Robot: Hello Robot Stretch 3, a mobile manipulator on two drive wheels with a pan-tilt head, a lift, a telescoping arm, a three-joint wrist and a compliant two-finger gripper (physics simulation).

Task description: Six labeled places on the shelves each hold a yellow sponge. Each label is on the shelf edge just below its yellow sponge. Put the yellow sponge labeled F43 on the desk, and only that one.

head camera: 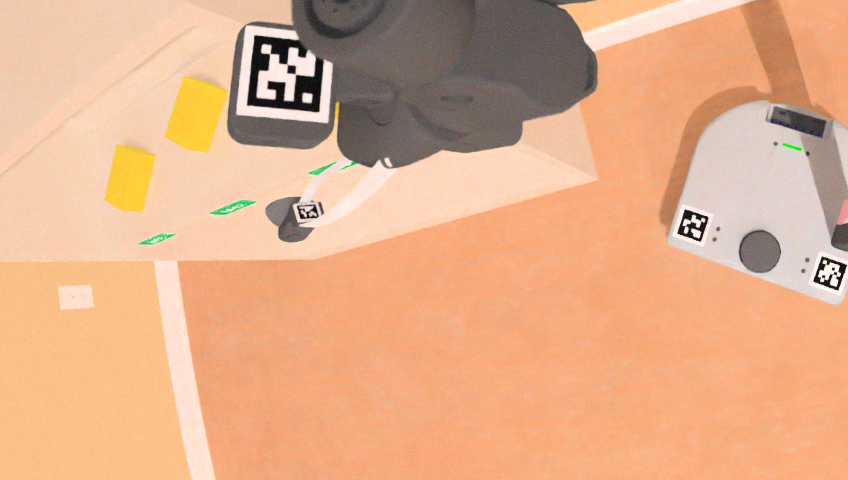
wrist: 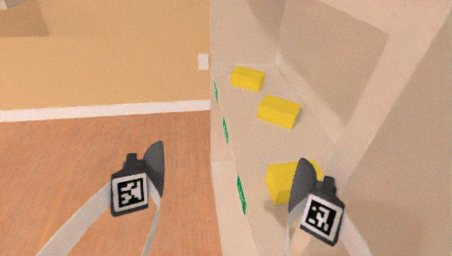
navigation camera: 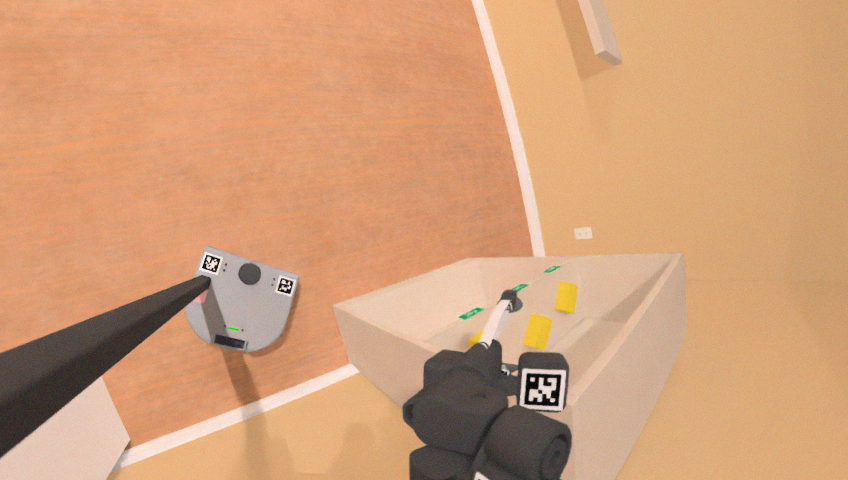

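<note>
Three yellow sponges stand in the beige shelf unit (head camera: 452,196) (navigation camera: 630,356): a far sponge (head camera: 130,178) (navigation camera: 566,297) (wrist: 247,78), a middle sponge (head camera: 195,114) (navigation camera: 537,331) (wrist: 279,112) and a near sponge (navigation camera: 476,339) (wrist: 276,182), mostly hidden in the head view. Green labels (head camera: 233,207) (navigation camera: 471,313) (wrist: 241,195) lie along the shelf edge; I cannot read F43 on any. My gripper (navigation camera: 507,336) (wrist: 229,168) is open and empty. In the wrist view its right fingertip overlaps the near sponge and its left fingertip is over the floor side. Contact is unclear.
My wheeled base (head camera: 731,184) (navigation camera: 255,309) stands on the wooden floor. A wall board (navigation camera: 598,29) is at the upper right of the navigation view. A pale flat surface (navigation camera: 59,422) shows at its lower left; I cannot tell whether it is the desk. An outlet (wrist: 203,62) is on the wall.
</note>
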